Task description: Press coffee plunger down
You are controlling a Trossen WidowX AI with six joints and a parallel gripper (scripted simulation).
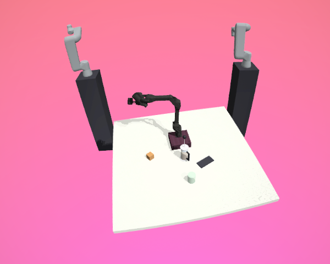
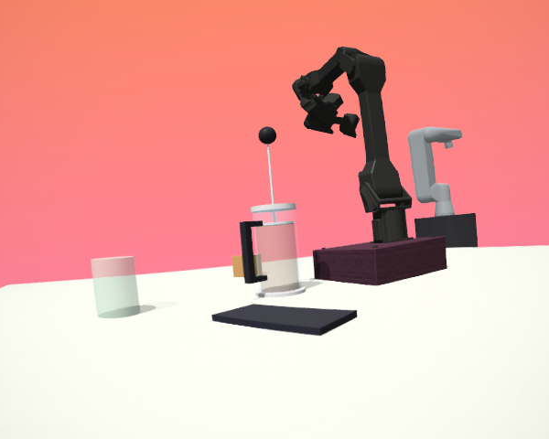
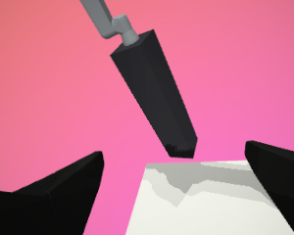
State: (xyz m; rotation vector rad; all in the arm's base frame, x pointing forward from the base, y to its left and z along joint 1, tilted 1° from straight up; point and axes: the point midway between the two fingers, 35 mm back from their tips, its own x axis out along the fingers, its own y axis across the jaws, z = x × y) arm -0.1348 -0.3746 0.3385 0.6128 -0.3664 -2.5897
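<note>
Right now my gripper tip is 42 cm short of the coffee press, 43 cm to the right of it and 26 cm above it. Also, from my gripper tip: orange cube 38 cm ahead, 12 cm to the left, 36 cm below.
</note>
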